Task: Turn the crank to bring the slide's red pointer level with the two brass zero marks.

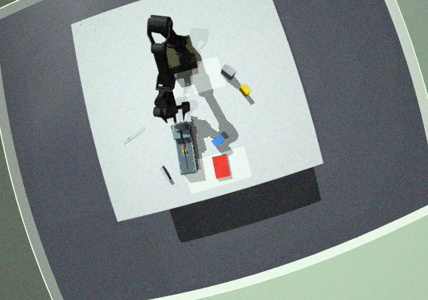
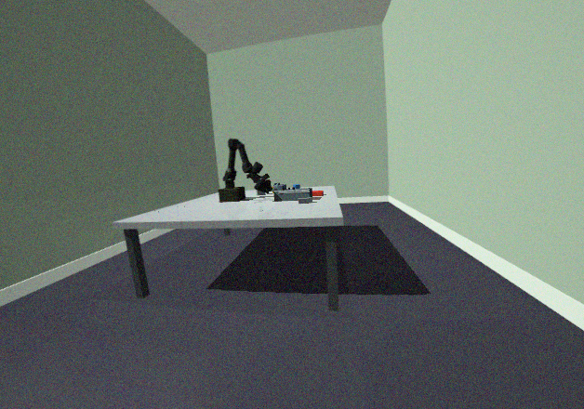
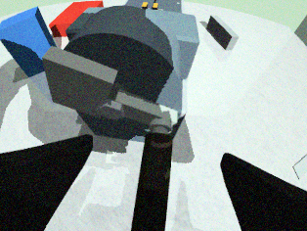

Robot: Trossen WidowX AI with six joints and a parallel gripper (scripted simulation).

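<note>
My gripper tip is now 20 mm past the crank handle, 10 mm to the right of it and 10 mm below it. Round my gripper tip: red pointer (130 mm ahead, 20 mm above); then blue block (180 mm to the left, 180 mm ahead, 20 mm below); then pale strip (260 mm to the right, 60 mm below, 30 mm behind).
</note>
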